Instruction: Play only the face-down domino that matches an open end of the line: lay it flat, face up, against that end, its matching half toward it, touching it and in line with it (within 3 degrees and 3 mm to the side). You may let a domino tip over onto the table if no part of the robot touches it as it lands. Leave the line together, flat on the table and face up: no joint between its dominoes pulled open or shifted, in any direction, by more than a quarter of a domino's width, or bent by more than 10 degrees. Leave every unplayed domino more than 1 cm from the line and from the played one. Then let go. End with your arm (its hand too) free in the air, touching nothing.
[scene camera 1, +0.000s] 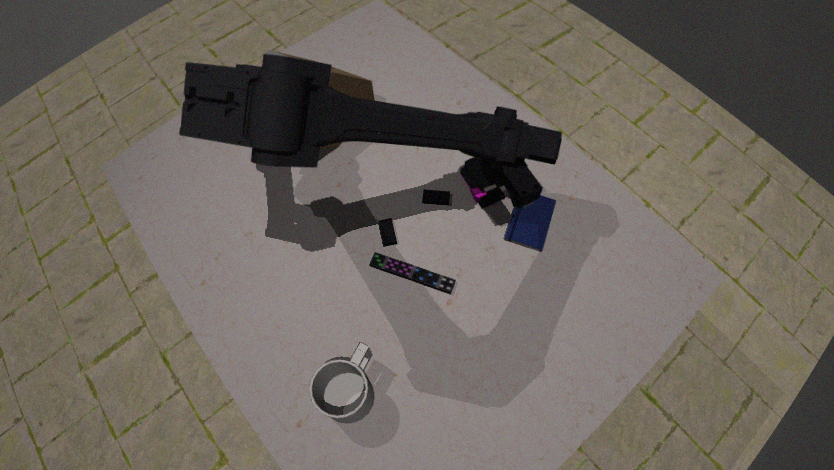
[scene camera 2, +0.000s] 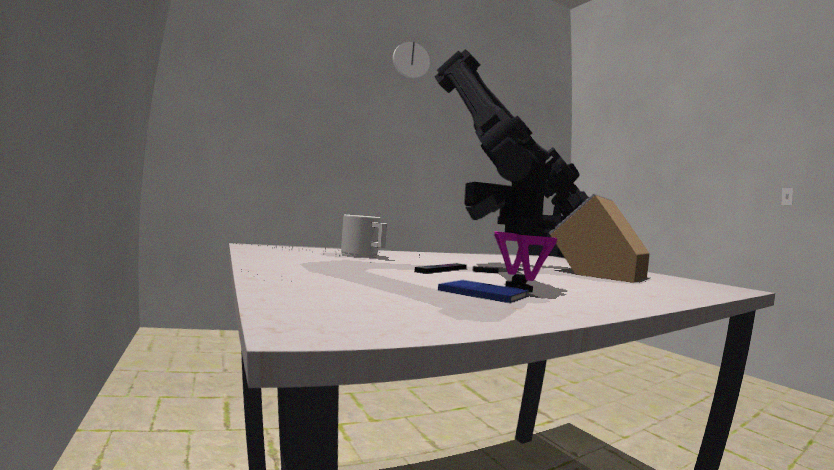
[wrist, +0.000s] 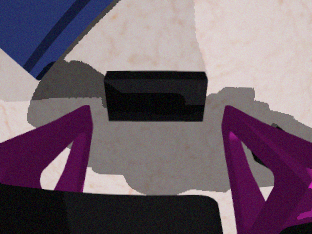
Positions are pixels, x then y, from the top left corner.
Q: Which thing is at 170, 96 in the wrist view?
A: A domino.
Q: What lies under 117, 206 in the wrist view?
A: My gripper.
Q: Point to my gripper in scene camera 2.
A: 520, 277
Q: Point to my gripper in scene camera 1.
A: At 490, 192
